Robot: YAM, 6 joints.
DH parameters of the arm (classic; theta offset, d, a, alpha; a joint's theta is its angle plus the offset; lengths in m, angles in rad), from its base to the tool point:
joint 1: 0 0.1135 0.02 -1.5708
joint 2: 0 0 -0.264 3.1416
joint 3: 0.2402 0 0.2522 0
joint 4: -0.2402 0 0.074 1.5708
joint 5: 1.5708 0 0 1.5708
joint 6: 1.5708 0.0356 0 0
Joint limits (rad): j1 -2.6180..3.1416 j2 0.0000..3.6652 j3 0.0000..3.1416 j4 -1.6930..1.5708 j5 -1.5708..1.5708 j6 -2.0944..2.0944
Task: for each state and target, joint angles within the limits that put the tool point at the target. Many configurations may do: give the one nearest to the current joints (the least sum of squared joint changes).
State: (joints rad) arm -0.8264 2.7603 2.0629 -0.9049 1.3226 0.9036
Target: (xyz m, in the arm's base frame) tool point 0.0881 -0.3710 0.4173
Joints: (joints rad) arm -1.2457 1.8994 2.1386 -1.1273 1.3900 0.9036
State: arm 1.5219 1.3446 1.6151 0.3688 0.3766 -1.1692
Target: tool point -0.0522 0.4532 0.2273
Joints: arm 1.7121 1.9627 1.3394 0.2824 0.3482 -1.1692
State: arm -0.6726 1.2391 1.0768 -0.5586 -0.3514 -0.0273
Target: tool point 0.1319 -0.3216 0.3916
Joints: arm -1.2102 1.4953 1.4697 -0.3419 -0.2832 -0.0273
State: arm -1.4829 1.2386 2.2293 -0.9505 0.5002 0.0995
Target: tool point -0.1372 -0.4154 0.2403
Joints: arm -1.8511 2.0728 1.8073 -0.9364 0.4950 0.0995
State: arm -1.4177 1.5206 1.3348 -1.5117 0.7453 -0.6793
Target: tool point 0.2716 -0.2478 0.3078
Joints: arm -0.6777 1.8352 1.7414 -1.1925 0.6933 -0.6793
